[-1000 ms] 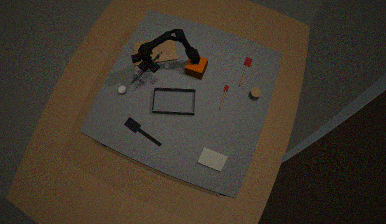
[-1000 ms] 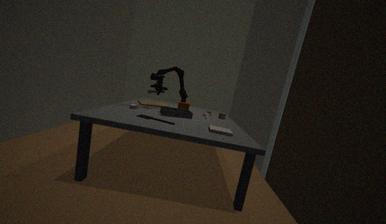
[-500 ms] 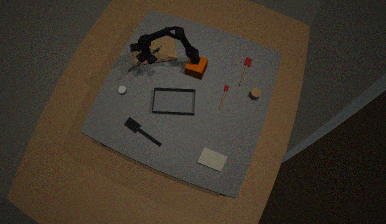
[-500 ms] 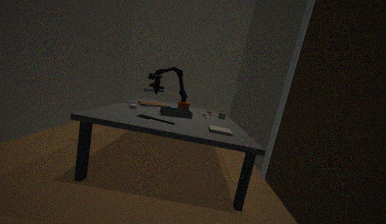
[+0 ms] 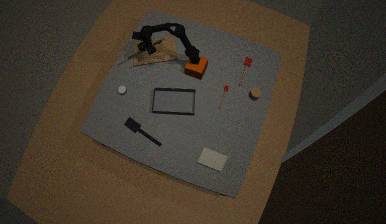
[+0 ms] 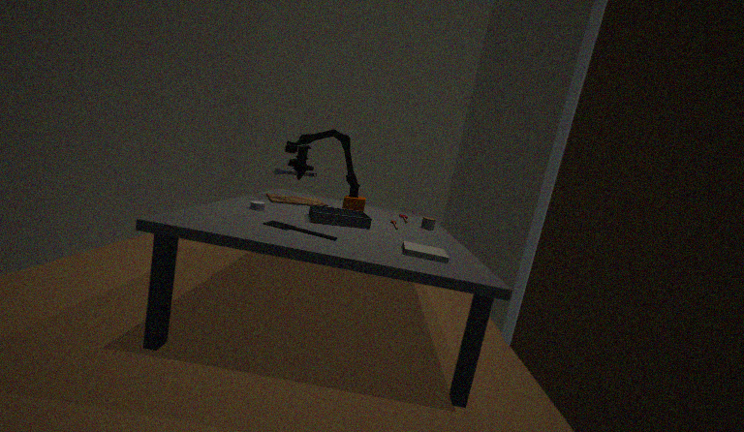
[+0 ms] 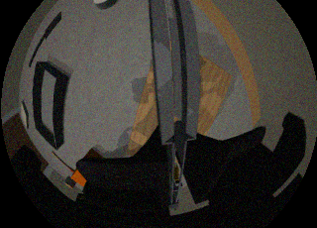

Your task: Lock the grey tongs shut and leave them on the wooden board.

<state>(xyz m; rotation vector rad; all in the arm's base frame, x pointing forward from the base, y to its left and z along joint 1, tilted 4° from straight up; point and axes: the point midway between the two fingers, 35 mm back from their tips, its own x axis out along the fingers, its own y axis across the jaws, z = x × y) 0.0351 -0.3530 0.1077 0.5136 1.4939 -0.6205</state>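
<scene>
The wooden board lies 150 mm below my gripper tip, 90 mm behind it and 10 mm to the right of it. Round my gripper tip: black spatula 580 mm ahead, 150 mm below, 140 mm to the left; roasting tin 300 mm to the left, 300 mm ahead, 130 mm below; white puck 330 mm ahead, 140 mm below, 120 mm to the right.
</scene>
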